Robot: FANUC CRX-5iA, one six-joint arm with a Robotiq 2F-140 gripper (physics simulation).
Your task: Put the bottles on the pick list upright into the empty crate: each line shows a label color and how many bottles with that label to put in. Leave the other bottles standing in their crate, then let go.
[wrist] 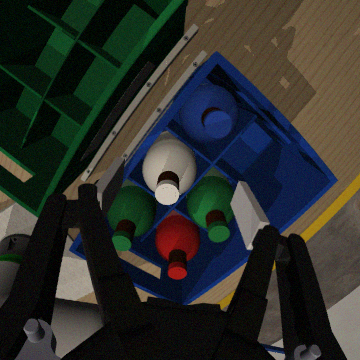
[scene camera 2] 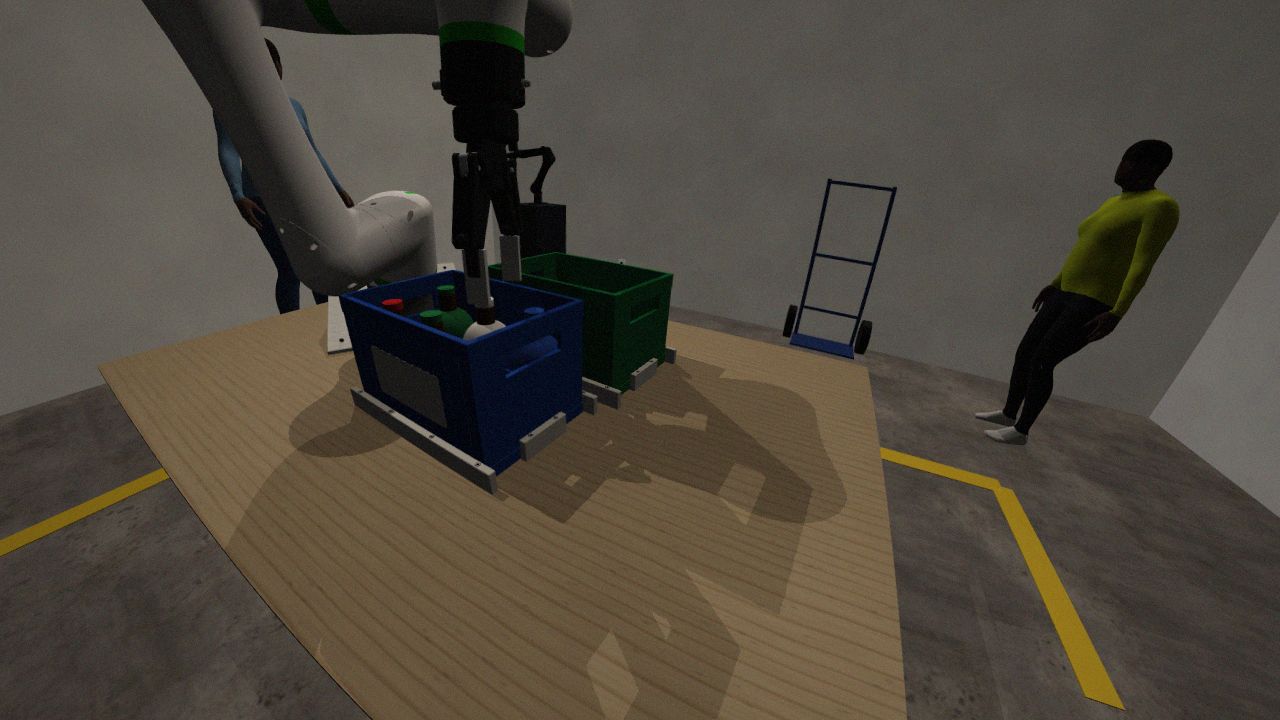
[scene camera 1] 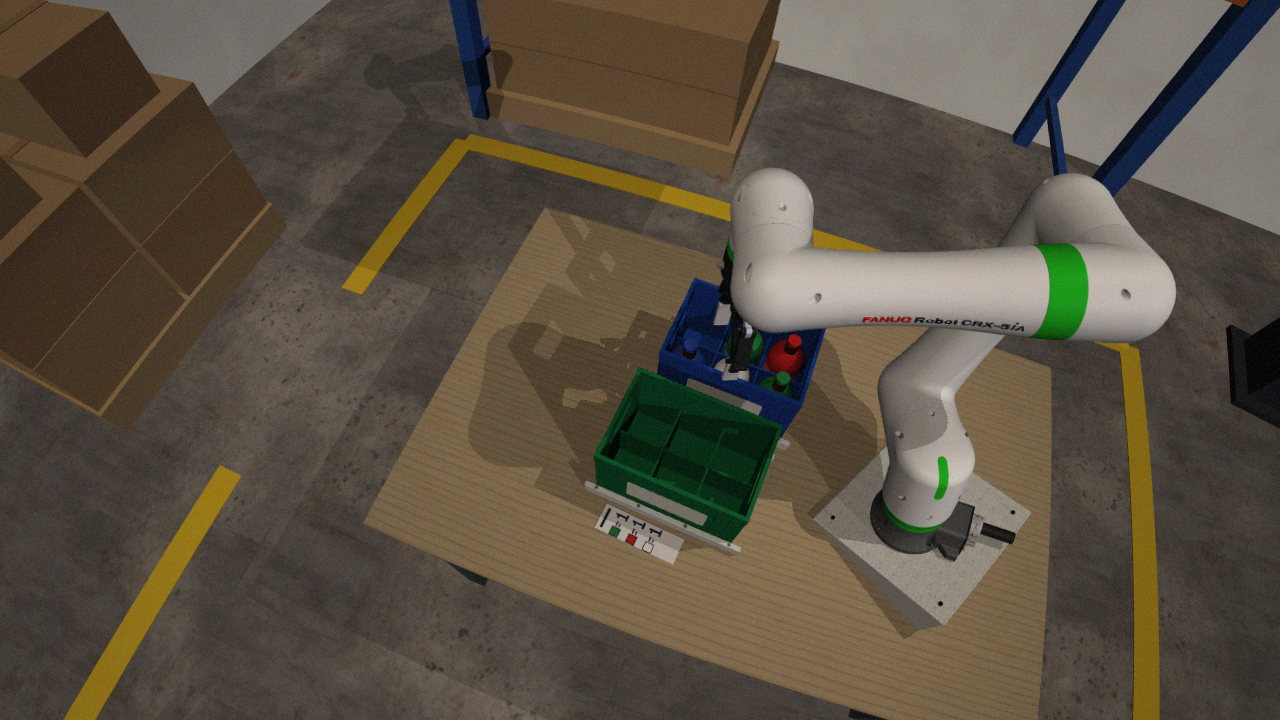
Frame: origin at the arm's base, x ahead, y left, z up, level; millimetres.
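Where they show: gripper, fingertip midpoint: [wrist: 179, 181] [scene camera 2: 497, 290] [scene camera 1: 724, 350]; arm's base, link origin: [scene camera 2: 411, 301] [scene camera 1: 909, 518].
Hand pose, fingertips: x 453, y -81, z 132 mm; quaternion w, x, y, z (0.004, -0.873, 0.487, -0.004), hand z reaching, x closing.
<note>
Things, the pixels of their top centre, and the offset from my fingertips. Level surfaces: height alone.
- pick list, top centre: [scene camera 1: 639, 533] dx -7, dy +330, dz -177 mm
- blue crate, top centre: [wrist: 195, 221] [scene camera 2: 457, 296] [scene camera 1: 746, 338] dx -24, dy -46, dz -4 mm
- white bottle, top centre: [wrist: 166, 194] [scene camera 2: 483, 298] [scene camera 1: 737, 358] dx -26, dy -5, dz -16 mm
- red bottle, top centre: [wrist: 176, 273] [scene camera 2: 392, 301] [scene camera 1: 795, 340] dx -109, dy -98, dz -16 mm
- blue bottle, top centre: [wrist: 217, 124] [scene camera 2: 534, 310] [scene camera 1: 691, 344] dx +62, dy +10, dz -16 mm
- green crate, top centre: [wrist: 15, 68] [scene camera 1: 691, 440] [scene camera 2: 579, 269] dx -22, dy +189, dz -4 mm
- wooden table, surface height: dz -179 mm
The pick list [scene camera 1: 640, 534] shows green, red and white labels, one bottle each. The blue crate [scene camera 1: 783, 410] [scene camera 2: 528, 411] [wrist: 277, 121] holds upright bottles: a white bottle [scene camera 2: 483, 330] [wrist: 169, 160], a red bottle [scene camera 1: 785, 358] [wrist: 177, 237], a blue bottle [scene camera 1: 689, 347] [wrist: 207, 115], one green bottle [wrist: 131, 210] beside the white and red ones, and another green bottle [wrist: 210, 197] nearer the right finger. My gripper [scene camera 1: 729, 341] [scene camera 2: 494, 266] [wrist: 179, 181] is open and empty above the crate, fingers pointing down. The green crate [scene camera 1: 617, 474] [scene camera 2: 608, 331] [wrist: 155, 27] has empty compartments.
One compartment of the blue crate, beside the blue bottle, is empty. Light rails [scene camera 2: 420, 438] [wrist: 149, 84] border the crates on the wooden table [scene camera 1: 501, 394] [scene camera 2: 537, 582]. A person in yellow [scene camera 2: 1126, 237] and a hand truck [scene camera 2: 844, 259] are beyond the table.
</note>
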